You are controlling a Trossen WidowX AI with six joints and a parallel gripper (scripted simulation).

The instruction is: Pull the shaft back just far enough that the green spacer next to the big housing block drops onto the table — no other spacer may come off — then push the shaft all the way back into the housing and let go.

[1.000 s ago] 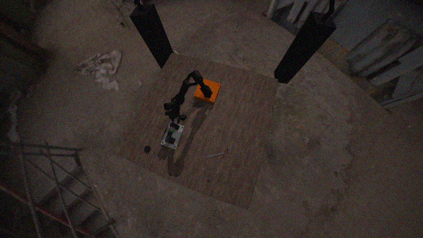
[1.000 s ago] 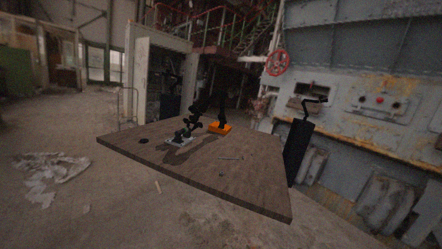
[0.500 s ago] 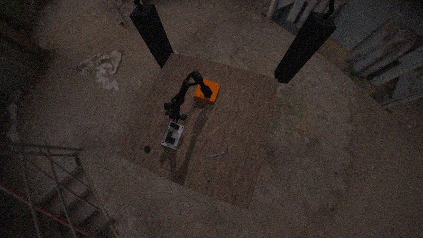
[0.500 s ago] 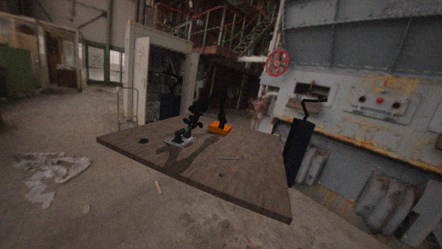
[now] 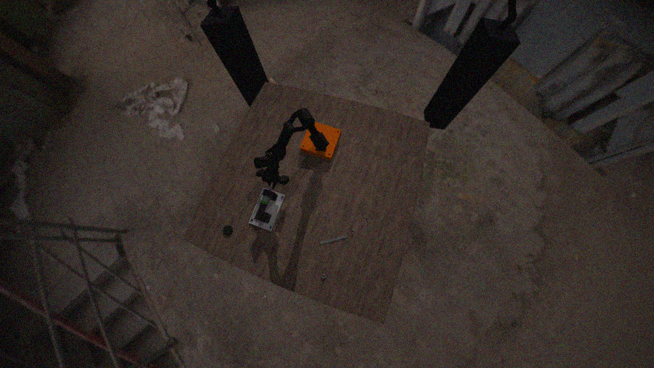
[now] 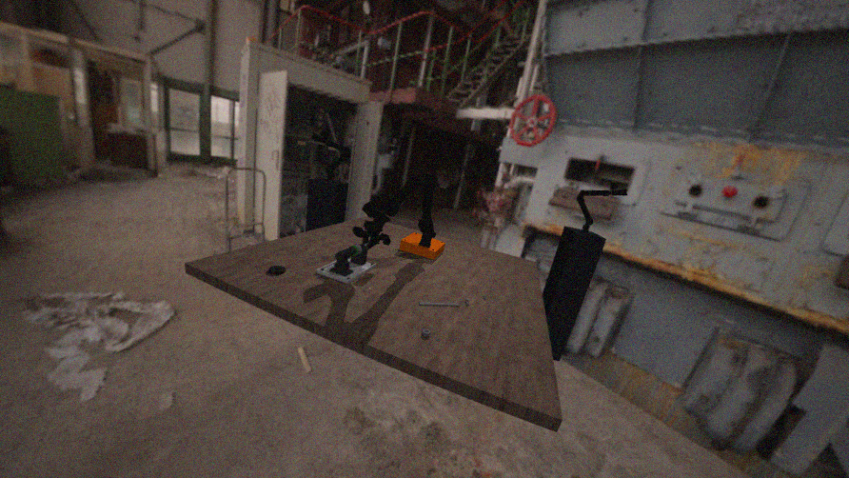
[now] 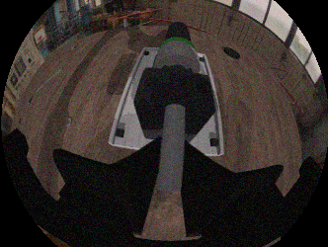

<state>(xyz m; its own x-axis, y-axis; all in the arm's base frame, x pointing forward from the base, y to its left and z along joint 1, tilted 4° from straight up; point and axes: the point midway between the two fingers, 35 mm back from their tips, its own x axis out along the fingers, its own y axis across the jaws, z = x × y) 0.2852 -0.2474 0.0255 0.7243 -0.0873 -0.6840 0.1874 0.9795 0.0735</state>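
My gripper tip is now 5 cm short of the shaft, 1 cm to the left of it and 2 cm below it. From my gripper tip the other things lie so: spacer: 9 cm ahead, 2 cm to the right, 2 cm above; then nut: 44 cm ahead, 36 cm to the left, 5 cm below; then black disc: 28 cm ahead, 25 cm to the right, 5 cm below.
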